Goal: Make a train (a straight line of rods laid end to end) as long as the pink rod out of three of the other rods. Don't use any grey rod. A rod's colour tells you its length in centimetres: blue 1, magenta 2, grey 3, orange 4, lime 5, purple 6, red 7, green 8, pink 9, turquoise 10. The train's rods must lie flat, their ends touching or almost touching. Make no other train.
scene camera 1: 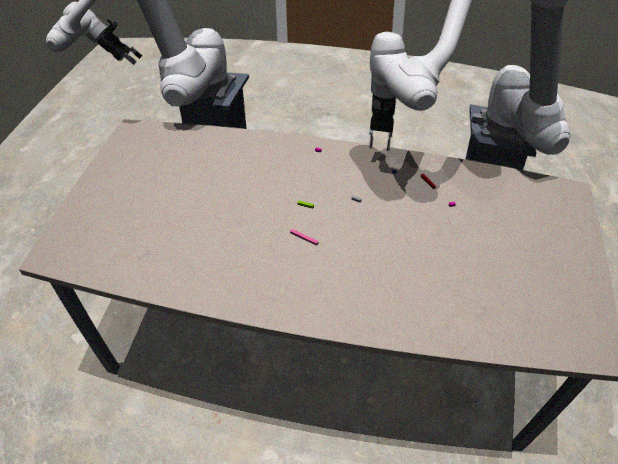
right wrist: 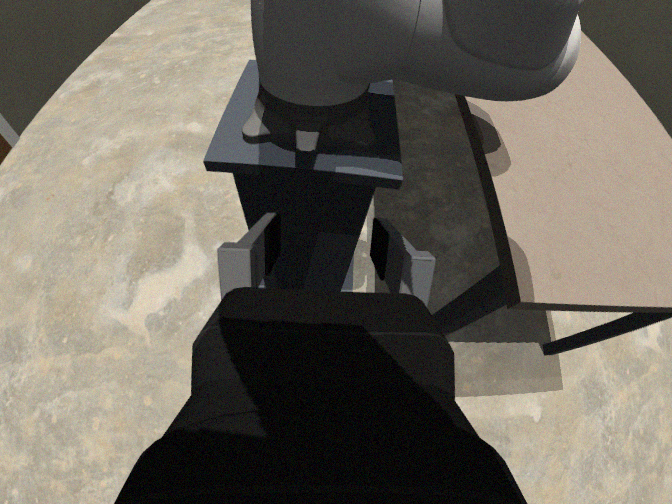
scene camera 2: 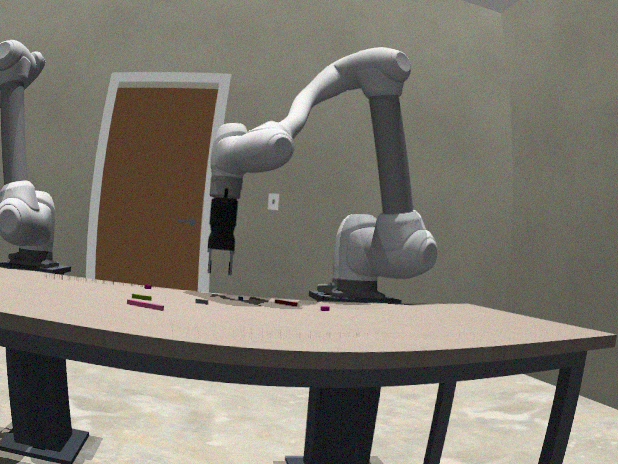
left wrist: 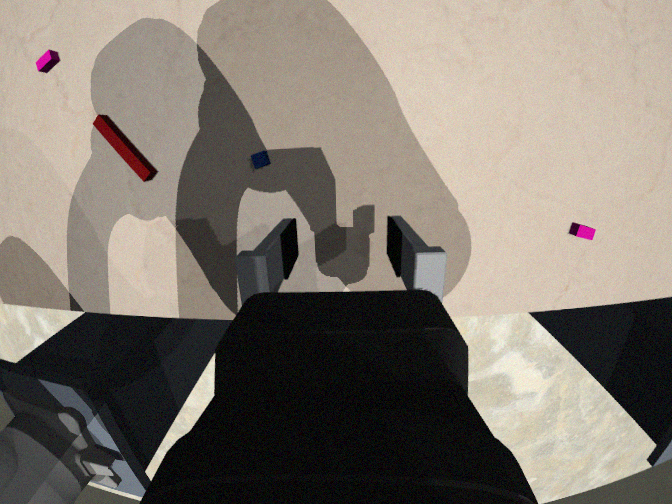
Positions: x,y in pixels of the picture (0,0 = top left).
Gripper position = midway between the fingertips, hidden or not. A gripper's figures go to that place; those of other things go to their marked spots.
My left gripper [left wrist: 342,236] is 0.17 m from the lens. A red rod [left wrist: 104,125] is 0.29 m from the lens. An arm pedestal [left wrist: 617,344]: 0.88 m from the lens. The marked spots on the arm pedestal and the red rod are 0.97 m apart.
